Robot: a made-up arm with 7 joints.
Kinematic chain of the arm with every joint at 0, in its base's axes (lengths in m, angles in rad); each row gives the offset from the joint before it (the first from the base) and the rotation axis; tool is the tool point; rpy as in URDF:
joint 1: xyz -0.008 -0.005 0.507 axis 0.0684 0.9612 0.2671
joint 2: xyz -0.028 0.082 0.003 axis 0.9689 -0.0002 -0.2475
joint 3: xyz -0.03 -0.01 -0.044 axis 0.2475 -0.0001 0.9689
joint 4: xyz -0.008 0.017 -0.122 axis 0.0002 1 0
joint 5: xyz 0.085 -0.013 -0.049 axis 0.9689 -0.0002 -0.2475
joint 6: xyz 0.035 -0.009 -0.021 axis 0.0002 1 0
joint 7: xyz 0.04 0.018 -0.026 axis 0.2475 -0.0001 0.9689
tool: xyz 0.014 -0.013 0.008 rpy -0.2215 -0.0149 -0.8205
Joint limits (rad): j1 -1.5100..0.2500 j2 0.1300..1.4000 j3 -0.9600..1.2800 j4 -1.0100..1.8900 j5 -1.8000..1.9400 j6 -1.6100..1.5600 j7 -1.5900..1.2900
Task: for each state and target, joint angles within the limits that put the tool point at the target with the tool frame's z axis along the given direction. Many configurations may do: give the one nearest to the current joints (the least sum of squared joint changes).
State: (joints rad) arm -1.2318 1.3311 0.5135 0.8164 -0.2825 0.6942 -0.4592
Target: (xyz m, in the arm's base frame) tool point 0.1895 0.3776 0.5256 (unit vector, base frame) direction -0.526 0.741 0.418
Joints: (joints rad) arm -1.3941 1.3731 0.9825 1.1844 -0.5623 0.7633 -0.4033
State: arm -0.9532 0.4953 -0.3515 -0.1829 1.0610 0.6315 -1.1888
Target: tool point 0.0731 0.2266 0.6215 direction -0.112 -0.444 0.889
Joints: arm -1.3838 1.0924 0.5419 -0.4144 1.5982 1.1728 -1.4752
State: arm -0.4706 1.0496 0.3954 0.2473 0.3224 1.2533 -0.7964
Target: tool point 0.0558 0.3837 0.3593 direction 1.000 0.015 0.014
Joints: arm -0.2982 1.0939 0.1270 0.8323 0.4308 0.8541 -0.5089
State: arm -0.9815 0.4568 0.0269 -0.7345 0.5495 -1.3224 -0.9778
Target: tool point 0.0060 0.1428 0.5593 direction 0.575 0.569 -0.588
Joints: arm -1.4157 1.2929 1.0199 -1.0100 0.1819 -1.5694 -0.9233
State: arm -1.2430 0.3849 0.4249 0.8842 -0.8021 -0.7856 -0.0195
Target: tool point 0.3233 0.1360 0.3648 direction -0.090 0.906 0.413
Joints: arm -1.1544 0.3963 0.3135 0.9448 -1.0495 0.1611 -0.2780
